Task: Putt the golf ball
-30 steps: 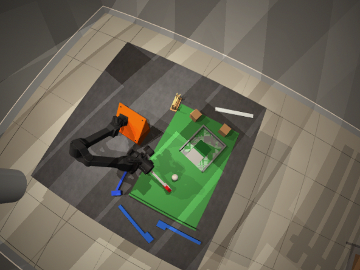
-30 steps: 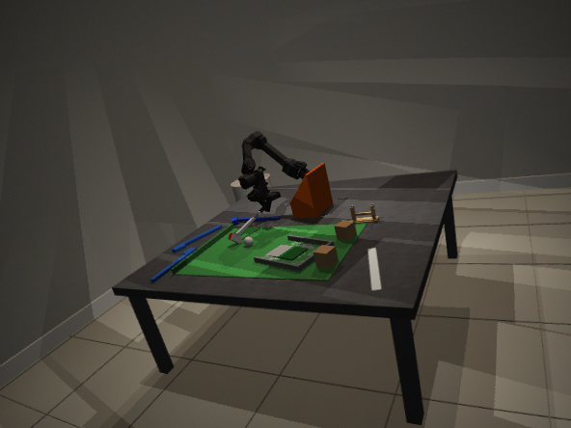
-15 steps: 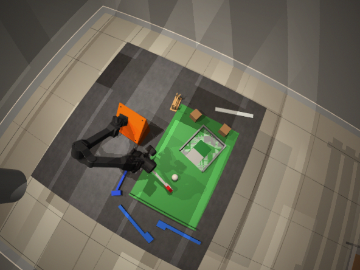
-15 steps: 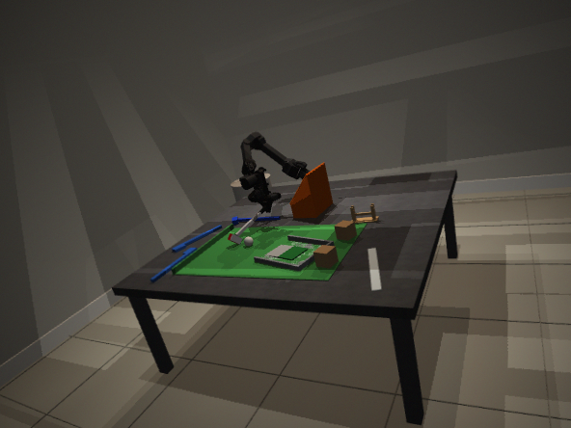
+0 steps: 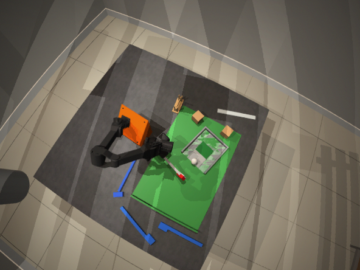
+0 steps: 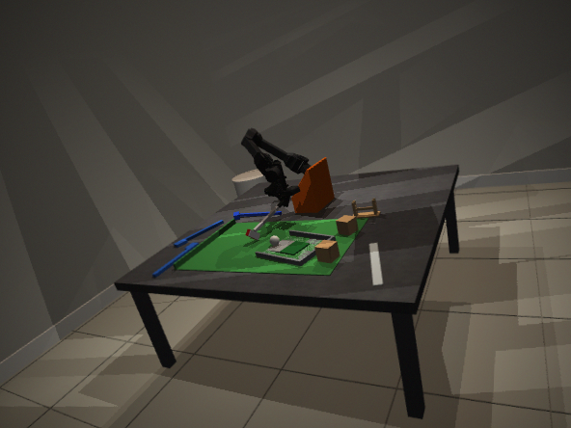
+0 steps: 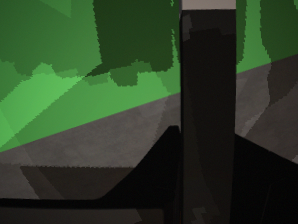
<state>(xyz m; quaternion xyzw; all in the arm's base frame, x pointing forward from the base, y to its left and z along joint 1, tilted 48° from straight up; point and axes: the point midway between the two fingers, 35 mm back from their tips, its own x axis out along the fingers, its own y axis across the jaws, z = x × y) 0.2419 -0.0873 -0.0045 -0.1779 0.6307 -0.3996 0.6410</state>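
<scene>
Right now my gripper tip is 11 cm short of the red putter, 3 cm to the left of it and 1 cm above it. Round my gripper tip: wooden stand (4 cm behind, 37 cm to the left, 5 cm below); then green mat (23 cm ahead, 2 cm to the left, 8 cm below); then white golf ball (25 cm ahead, 5 cm to the left, 6 cm below).
</scene>
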